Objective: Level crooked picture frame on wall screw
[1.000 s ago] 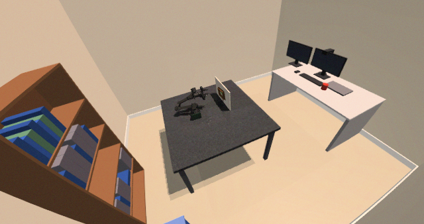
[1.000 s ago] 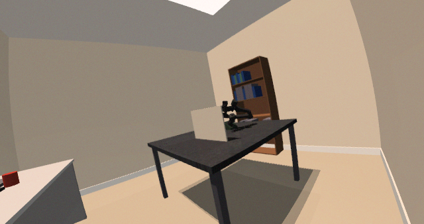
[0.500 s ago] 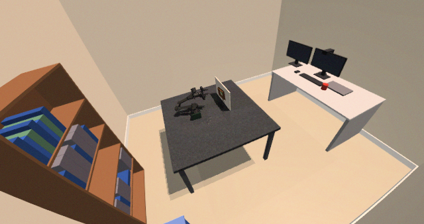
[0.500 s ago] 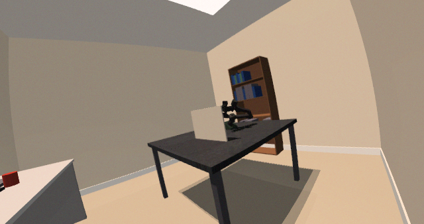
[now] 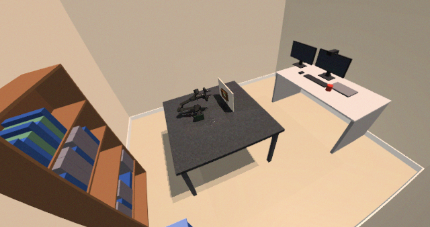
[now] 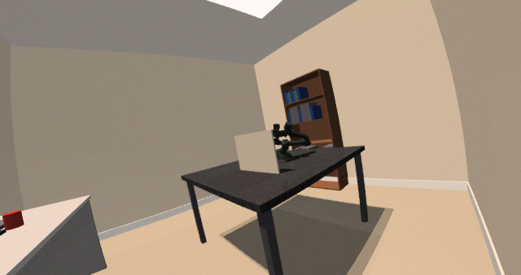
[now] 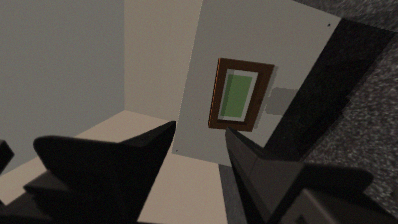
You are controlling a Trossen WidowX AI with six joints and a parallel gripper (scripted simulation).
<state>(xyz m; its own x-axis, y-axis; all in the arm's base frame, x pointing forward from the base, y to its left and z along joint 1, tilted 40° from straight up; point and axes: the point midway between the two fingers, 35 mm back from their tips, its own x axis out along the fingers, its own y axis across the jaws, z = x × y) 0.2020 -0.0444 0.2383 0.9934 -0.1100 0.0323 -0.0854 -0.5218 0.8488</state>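
My gripper tip is 190 mm short of the picture frame, 20 mm to the left of it and 90 mm above it.
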